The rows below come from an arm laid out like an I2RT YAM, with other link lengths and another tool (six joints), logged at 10 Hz.
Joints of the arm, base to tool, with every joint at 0 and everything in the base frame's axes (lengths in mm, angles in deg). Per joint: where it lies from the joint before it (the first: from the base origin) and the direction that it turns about. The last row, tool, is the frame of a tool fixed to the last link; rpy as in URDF.
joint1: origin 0.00 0.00 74.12 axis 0 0 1
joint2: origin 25.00 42.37 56.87 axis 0 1 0
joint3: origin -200.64 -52.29 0.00 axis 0 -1 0
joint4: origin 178.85 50.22 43.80 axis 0 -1 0
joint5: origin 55.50 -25.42 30.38 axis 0 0 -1
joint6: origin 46.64 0.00 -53.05 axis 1 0 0
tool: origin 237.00 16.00 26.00 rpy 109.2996 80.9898 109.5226
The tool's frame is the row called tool.
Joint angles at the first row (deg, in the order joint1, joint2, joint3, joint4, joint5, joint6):
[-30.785, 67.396, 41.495, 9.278, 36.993, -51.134]
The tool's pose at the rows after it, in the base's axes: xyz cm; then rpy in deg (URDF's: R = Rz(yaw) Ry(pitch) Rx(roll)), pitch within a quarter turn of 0, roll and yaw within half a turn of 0:
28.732 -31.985 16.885 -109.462 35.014 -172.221
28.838 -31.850 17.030 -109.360 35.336 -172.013
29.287 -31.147 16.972 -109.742 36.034 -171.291
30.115 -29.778 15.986 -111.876 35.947 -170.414
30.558 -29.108 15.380 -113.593 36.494 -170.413
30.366 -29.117 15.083 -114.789 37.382 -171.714
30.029 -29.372 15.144 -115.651 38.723 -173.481
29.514 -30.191 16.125 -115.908 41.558 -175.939
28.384 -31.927 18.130 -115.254 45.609 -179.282
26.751 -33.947 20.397 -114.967 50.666 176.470
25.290 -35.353 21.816 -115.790 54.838 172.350
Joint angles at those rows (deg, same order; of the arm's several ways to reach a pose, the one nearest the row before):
[-30.632, 67.394, 41.473, 8.403, 36.338, -50.653]
[-30.328, 67.177, 41.474, 8.360, 36.446, -50.436]
[-29.125, 66.520, 41.036, 7.967, 36.489, -49.539]
[-27.266, 66.127, 40.687, 5.954, 35.813, -48.096]
[-26.654, 66.130, 40.688, 4.710, 34.939, -46.610]
[-26.806, 66.129, 40.710, 3.901, 34.873, -44.948]
[-27.047, 66.150, 41.082, 3.156, 35.310, -43.003]
[-27.986, 66.150, 42.391, 2.633, 35.945, -40.446]
[-30.479, 66.151, 44.777, 2.435, 36.578, -37.889]
[-33.824, 66.149, 47.462, 2.218, 36.906, -34.588]
[-36.403, 66.150, 49.166, 1.914, 37.080, -31.288]

